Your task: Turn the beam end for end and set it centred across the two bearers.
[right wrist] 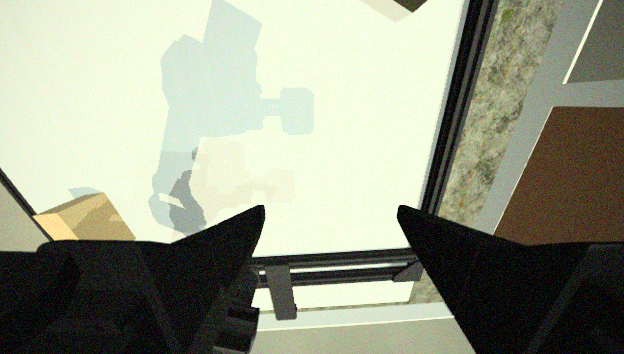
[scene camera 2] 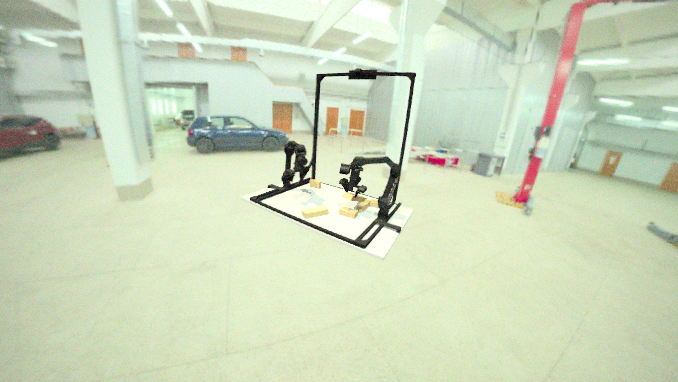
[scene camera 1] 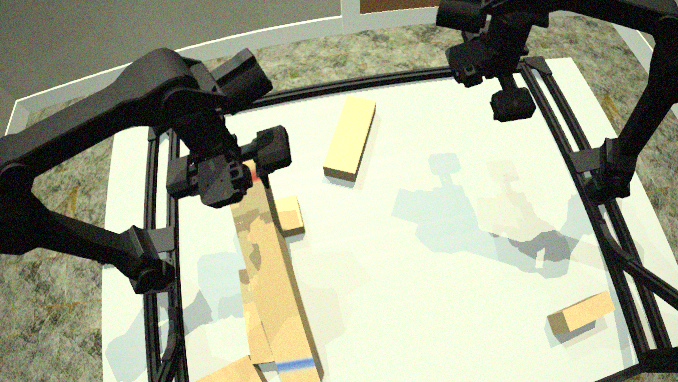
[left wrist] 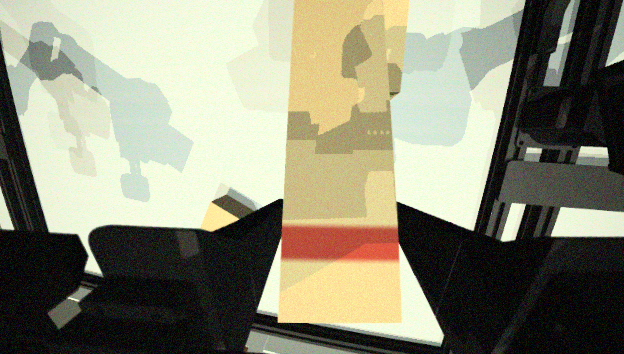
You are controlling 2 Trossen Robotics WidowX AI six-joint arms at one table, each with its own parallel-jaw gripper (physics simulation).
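Places are measured from the left arm's base along level axes (x left, y back, z up), in centimetres.
Pixels of known places: left gripper, fingertip midpoint: [scene camera 1: 248,191] [left wrist: 337,206]; right gripper, fingertip midpoint: [right wrist: 330,211] [scene camera 2: 296,181] [scene camera 1: 487,97]; left arm's base, origin of the base link: [scene camera 2: 382,218] [scene camera 1: 159,276] [left wrist: 551,119]; right arm's base, origin of the base link: [right wrist: 245,277] [scene camera 2: 286,187] [scene camera 1: 597,190].
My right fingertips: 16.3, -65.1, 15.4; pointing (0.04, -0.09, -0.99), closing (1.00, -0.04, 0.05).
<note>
For each thing: its top centre in the pictures, then the offset to it from my right fingertips, as dx, dy, dz.
- longer block, middle of its top: [left wrist: 385,3] [scene camera 1: 256,314] [scene camera 2: 363,203] -26.2, +45.7, -12.9
- pale yellow block, middle of its top: [scene camera 1: 350,131] [scene camera 2: 315,209] +6.1, +23.4, -13.5
The long wooden beam [scene camera 1: 272,270] [left wrist: 340,180] runs from my left gripper toward the bottom of scene camera 1. It has a red band at the held end and a blue band at the far end. My left gripper [left wrist: 337,206] is shut on the beam near the red band. The beam passes over a small block [scene camera 1: 290,217] and a longer block [scene camera 1: 258,335], partly hiding both. Another block [scene camera 1: 230,372] shows at the bottom edge. I cannot tell which blocks are the bearers. My right gripper [right wrist: 330,211] is open and empty above the table, away from the beam.
A pale yellow block [scene camera 1: 350,137] [scene camera 2: 315,212] lies right of the beam's red end in scene camera 1. A small block [scene camera 1: 582,312] [scene camera 2: 315,184] [right wrist: 100,220] lies near the right rail [scene camera 1: 585,175]. A black frame borders the white table top.
</note>
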